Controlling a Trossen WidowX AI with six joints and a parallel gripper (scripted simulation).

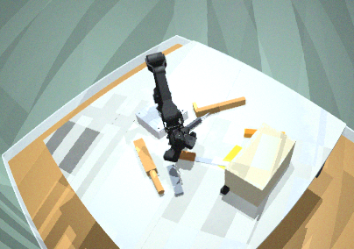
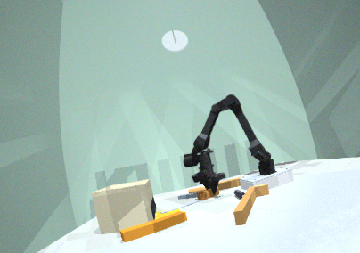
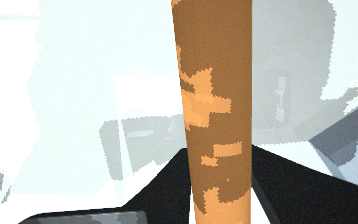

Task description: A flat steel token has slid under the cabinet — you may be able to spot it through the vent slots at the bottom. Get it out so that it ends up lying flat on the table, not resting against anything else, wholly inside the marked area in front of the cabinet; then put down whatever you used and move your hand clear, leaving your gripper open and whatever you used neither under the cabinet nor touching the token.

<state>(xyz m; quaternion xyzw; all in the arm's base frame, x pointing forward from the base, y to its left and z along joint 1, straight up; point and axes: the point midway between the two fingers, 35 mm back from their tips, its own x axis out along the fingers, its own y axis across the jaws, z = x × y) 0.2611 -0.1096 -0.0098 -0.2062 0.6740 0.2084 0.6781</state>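
Right now the grey flat bar is 10 cm ahead of my gripper tip and 10 cm to the right of it. Round my gripper tip: orange paddle: 2 cm behind, 15 cm to the right, 1 cm above; orange bar: 20 cm ahead, 38 cm to the left, 1 cm above.
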